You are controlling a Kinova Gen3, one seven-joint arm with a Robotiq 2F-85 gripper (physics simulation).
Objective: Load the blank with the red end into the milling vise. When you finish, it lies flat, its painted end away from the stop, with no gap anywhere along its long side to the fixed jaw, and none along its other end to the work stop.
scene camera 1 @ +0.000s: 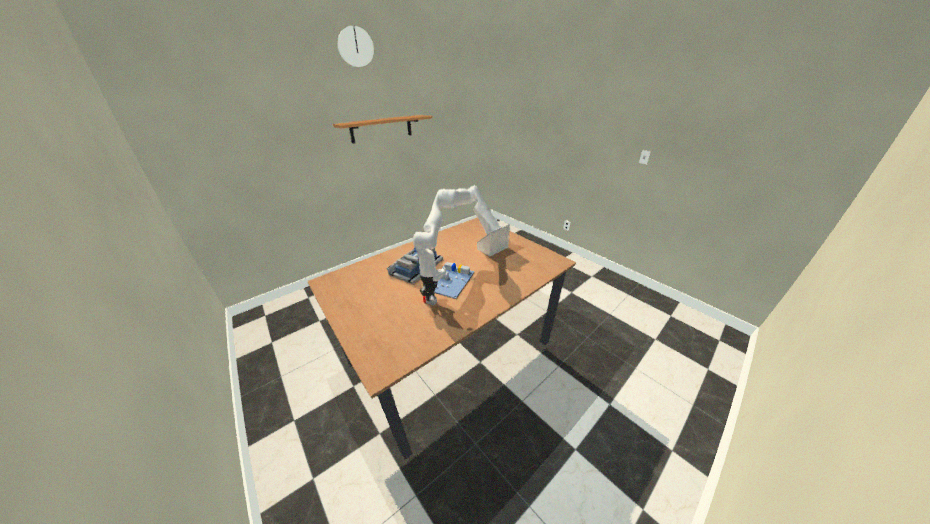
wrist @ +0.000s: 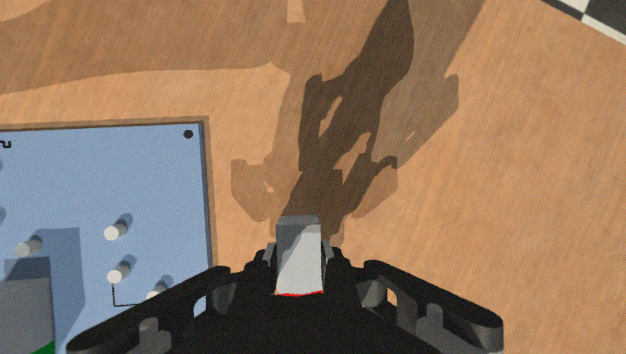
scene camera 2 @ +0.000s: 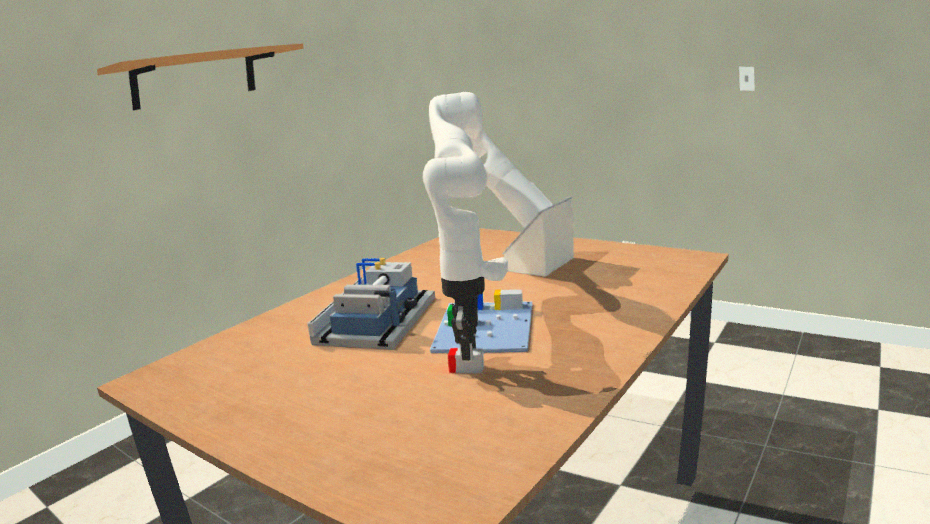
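My gripper [scene camera 1: 428, 296] [scene camera 2: 465, 354] [wrist: 299, 254] is shut on the grey blank with the red end [scene camera 1: 432, 301] [scene camera 2: 477, 361] [wrist: 300, 262]. The blank looks level, low over the table beyond the near edge of the blue board; any gap below it is hard to judge. Its red end points left in the second scene view and towards the bottom of the wrist view, where a thin red strip shows. The milling vise [scene camera 1: 406, 266] [scene camera 2: 361, 324] stands to the left of the board, apart from the blank. Its jaw gap and the work stop are not clear; the vise does not show in the wrist view.
The blue pegged board [scene camera 1: 455, 290] [scene camera 2: 514, 338] [wrist: 150, 175] bears a blank with a yellow end [scene camera 2: 512, 299], a blue-ended blank [scene camera 2: 480, 301] and a green-ended blank [scene camera 2: 450, 315] partly behind the gripper. The vise's grey base has raised edges. The wooden table's [scene camera 2: 325, 423] front edge is at the right.
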